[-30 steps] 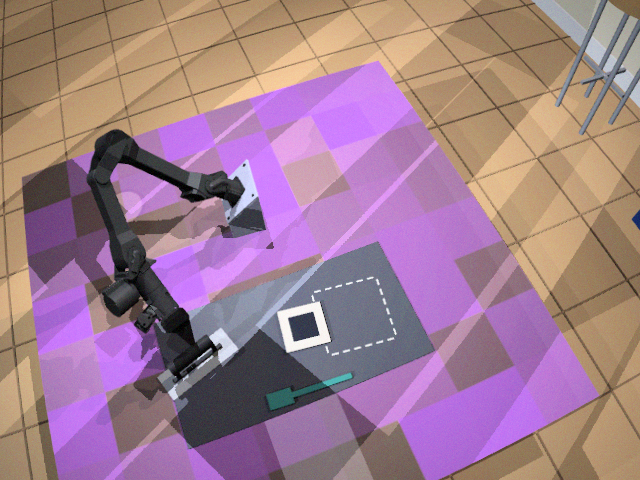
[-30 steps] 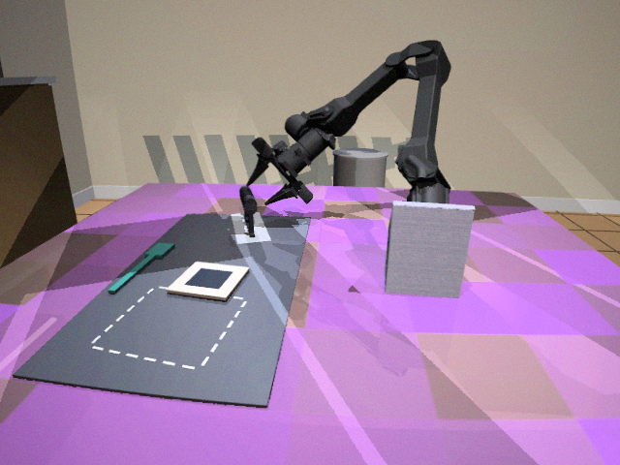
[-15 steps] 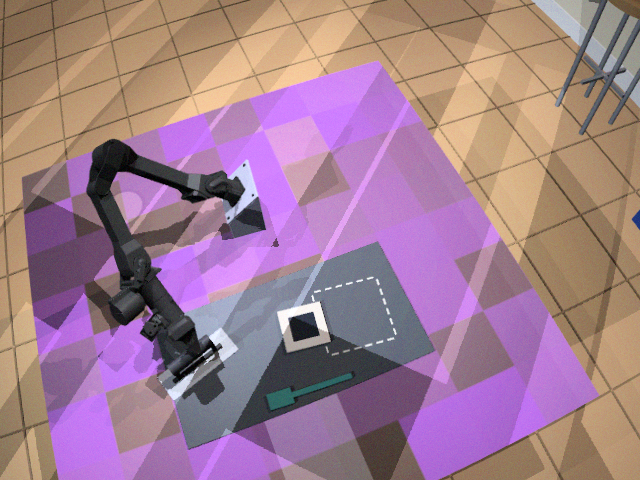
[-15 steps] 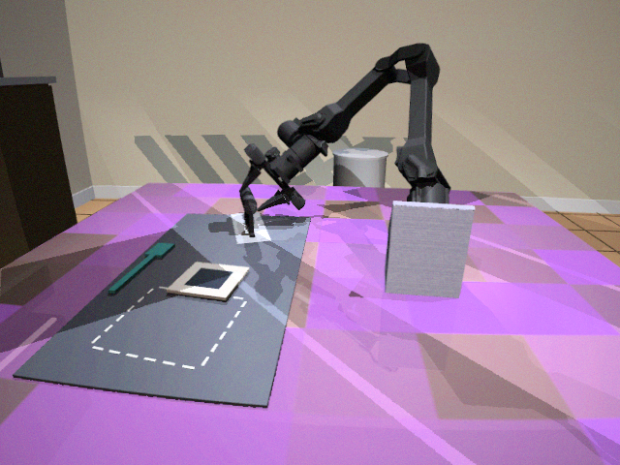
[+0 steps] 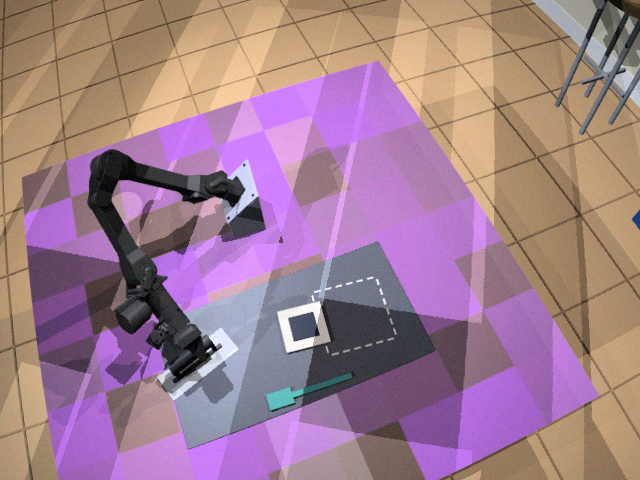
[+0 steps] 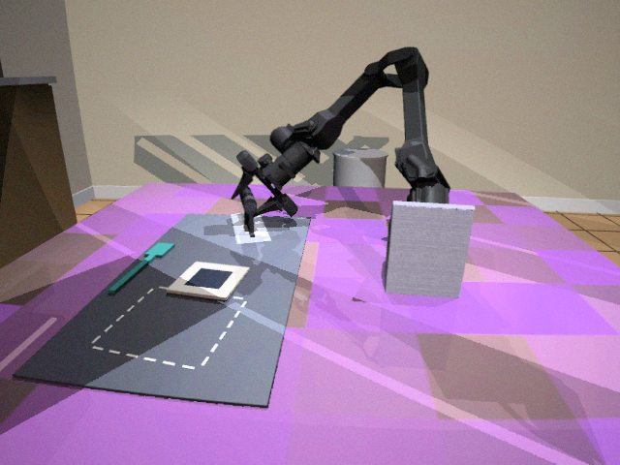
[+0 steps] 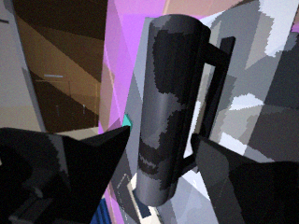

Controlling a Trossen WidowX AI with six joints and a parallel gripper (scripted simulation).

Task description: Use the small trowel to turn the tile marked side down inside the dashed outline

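The grey mat lies 40 mm ahead of my gripper tip, 210 mm to the left of it and 80 mm below it. From my gripper tip the other things lie so: teal trowel 170 mm ahead, 170 mm to the left, 50 mm below; then tile 30 mm ahead, 260 mm to the left, 50 mm below.
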